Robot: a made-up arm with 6 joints.
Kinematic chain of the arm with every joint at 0, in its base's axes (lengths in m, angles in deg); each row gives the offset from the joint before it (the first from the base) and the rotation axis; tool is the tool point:
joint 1: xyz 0 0 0.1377 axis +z
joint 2: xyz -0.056 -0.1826 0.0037 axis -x
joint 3: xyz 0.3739 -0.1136 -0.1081 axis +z
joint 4: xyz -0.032 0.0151 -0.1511 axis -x
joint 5: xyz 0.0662 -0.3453 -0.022 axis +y
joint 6: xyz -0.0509 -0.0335 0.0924 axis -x
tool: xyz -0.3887 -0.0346 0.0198
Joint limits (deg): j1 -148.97..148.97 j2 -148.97..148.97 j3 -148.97..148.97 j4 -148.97..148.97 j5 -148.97..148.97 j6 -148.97..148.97
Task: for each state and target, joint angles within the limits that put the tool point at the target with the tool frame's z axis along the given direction. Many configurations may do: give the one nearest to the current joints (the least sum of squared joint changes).
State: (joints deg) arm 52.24 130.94 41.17 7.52 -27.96 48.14
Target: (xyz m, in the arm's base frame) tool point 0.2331 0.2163 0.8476 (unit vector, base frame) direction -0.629 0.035 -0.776
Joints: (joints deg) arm 37.14 130.87 48.11 -13.89 -7.17 48.66
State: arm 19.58 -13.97 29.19 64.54 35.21 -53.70
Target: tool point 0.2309 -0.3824 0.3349 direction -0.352 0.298 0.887
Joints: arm 34.08 0.84 44.84 78.23 20.81 -52.62
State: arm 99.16 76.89 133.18 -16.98 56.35 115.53
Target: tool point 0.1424 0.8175 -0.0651 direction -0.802 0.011 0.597
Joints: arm 127.91 112.73 148.97 -57.84 78.43 148.84
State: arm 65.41 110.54 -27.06 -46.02 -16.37 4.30
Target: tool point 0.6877 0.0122 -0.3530 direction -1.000 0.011 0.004
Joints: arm 82.78 65.98 -76.56 -48.01 -33.80 41.55
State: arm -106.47 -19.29 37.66 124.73 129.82 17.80
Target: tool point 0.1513 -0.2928 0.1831 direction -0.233 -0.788 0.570
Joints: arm -125.57 -13.71 57.20 126.91 130.53 -7.40
